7 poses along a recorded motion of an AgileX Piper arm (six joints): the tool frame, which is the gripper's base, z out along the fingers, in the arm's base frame.
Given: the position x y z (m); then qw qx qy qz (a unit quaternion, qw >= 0).
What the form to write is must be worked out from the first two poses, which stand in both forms.
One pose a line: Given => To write
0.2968, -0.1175, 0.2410, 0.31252, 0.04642, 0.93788, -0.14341 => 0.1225, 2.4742, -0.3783, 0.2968, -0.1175, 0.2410
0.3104, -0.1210, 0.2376, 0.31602, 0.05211, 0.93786, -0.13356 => 0.1372, 2.4698, -0.3517, 0.3104, -0.1210, 0.2376
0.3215, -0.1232, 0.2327, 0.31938, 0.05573, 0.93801, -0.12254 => 0.1465, 2.4662, -0.3222, 0.3215, -0.1232, 0.2327
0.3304, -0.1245, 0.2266, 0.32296, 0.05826, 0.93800, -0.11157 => 0.1529, 2.4618, -0.2928, 0.3304, -0.1245, 0.2266
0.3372, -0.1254, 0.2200, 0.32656, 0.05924, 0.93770, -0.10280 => 0.1552, 2.4567, -0.2693, 0.3372, -0.1254, 0.2200
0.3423, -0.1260, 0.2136, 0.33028, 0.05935, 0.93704, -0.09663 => 0.1552, 2.4505, -0.2527, 0.3423, -0.1260, 0.2136
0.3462, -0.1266, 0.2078, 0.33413, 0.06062, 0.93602, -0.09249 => 0.1582, 2.4432, -0.2414, 0.3462, -0.1266, 0.2078
